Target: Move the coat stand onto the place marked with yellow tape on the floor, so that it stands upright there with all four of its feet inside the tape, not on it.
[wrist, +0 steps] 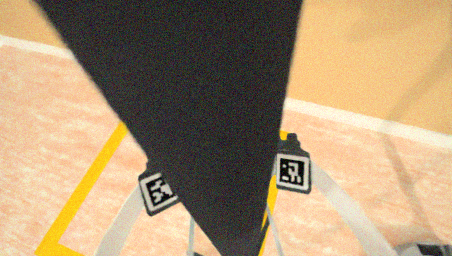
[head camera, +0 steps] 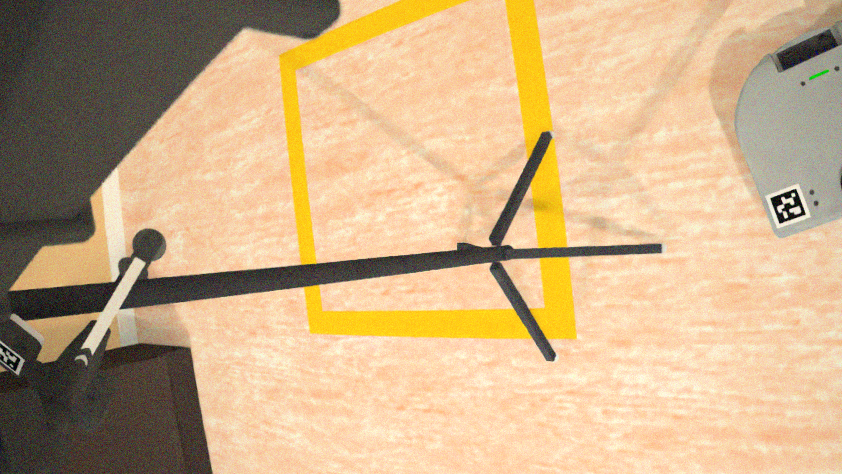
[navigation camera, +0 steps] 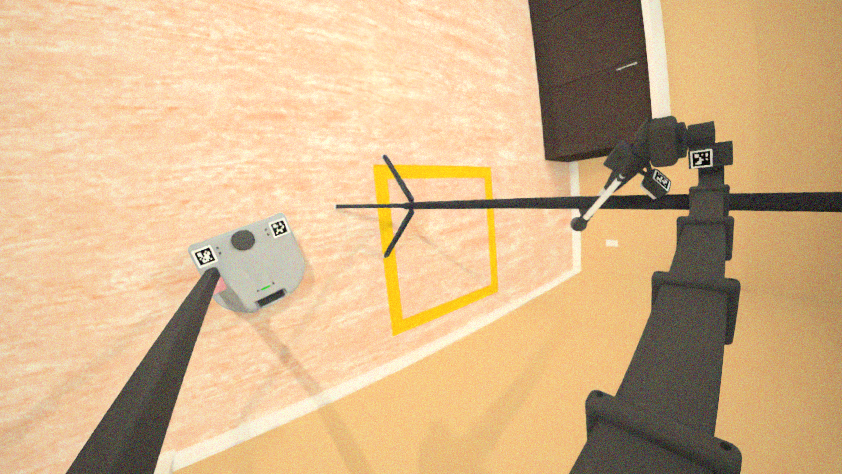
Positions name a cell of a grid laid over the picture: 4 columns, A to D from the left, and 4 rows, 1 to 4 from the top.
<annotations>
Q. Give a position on a yellow tape square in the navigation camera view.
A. B3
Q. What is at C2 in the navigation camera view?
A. My gripper.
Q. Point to a dark brown drawer cabinet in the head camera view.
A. At A4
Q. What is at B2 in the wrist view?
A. A coat stand.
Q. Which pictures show my gripper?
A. The wrist view, the head camera view and the navigation camera view: all of them.
</annotations>
